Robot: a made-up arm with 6 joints.
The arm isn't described. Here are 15 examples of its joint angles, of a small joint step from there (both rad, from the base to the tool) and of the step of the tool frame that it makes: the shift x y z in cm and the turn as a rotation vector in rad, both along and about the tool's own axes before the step.
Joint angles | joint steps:
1: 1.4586 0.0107 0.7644 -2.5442 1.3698 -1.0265 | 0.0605 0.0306 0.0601 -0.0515 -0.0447 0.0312
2: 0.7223 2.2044 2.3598 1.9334 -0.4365 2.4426 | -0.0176 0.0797 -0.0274 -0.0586 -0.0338 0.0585
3: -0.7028 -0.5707 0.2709 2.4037 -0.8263 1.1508 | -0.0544 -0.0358 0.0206 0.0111 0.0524 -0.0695
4: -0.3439 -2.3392 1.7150 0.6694 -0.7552 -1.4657 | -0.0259 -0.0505 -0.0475 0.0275 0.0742 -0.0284
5: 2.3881 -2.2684 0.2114 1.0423 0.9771 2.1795 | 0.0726 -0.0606 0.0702 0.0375 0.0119 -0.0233
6: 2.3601 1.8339 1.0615 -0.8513 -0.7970 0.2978 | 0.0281 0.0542 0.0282 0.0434 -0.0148 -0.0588
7: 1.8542 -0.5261 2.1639 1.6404 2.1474 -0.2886 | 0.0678 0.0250 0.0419 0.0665 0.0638 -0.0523
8: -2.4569 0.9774 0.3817 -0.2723 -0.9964 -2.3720 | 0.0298 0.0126 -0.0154 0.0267 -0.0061 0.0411
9: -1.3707 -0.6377 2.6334 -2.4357 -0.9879 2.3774 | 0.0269 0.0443 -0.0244 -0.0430 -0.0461 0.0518
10: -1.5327 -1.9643 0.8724 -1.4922 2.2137 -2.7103 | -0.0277 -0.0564 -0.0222 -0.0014 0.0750 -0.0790
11: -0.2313 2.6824 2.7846 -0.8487 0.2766 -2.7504 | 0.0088 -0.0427 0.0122 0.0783 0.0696 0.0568
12: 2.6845 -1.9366 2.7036 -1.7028 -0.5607 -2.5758 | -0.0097 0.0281 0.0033 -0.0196 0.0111 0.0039
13: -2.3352 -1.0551 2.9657 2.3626 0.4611 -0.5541 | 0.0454 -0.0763 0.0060 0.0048 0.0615 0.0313
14: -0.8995 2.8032 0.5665 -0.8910 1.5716 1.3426 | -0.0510 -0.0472 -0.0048 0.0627 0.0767 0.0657
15: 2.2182 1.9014 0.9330 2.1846 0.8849 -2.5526 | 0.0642 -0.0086 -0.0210 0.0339 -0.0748 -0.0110
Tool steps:
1: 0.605 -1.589 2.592 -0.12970 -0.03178 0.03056
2: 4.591 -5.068 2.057 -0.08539 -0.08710 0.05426
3: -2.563 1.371 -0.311 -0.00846 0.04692 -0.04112
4: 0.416 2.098 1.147 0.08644 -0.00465 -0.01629
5: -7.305 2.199 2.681 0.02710 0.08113 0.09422
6: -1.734 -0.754 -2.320 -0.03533 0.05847 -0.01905
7: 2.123 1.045 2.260 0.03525 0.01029 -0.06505
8: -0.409 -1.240 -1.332 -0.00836 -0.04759 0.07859
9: -0.947 0.337 3.907 -0.03262 0.00286 0.01112
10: -3.333 -2.049 0.530 0.03594 0.04054 -0.11116
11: -2.269 -1.521 -2.662 -0.02022 0.11978 0.11616
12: 1.525 0.619 0.748 0.01209 0.00865 -0.03397
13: -3.463 -3.553 -0.053 -0.02066 0.00687 0.08534
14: 2.727 -0.514 -1.394 -0.07572 -0.03523 0.01271
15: -1.060 3.189 -2.661 -0.06933 -0.00014 0.05503
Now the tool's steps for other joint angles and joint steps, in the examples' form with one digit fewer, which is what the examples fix.
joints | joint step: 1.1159 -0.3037 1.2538 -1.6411 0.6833 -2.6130 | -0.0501 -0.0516 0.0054 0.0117 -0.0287 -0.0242
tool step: -1.88 -3.67 0.54 -0.0884 0.0121 -0.0109
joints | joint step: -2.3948 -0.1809 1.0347 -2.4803 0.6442 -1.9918 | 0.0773 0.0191 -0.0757 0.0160 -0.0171 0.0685
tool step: 2.54 3.65 -1.06 0.0730 -0.0774 0.0731
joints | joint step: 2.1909 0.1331 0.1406 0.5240 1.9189 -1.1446 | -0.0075 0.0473 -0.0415 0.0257 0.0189 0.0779
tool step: -1.66 0.36 3.91 -0.0502 0.0366 0.0325
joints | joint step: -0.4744 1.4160 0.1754 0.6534 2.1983 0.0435 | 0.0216 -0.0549 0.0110 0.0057 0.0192 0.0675
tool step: 0.05 -0.91 -4.08 0.0351 -0.0791 0.0795
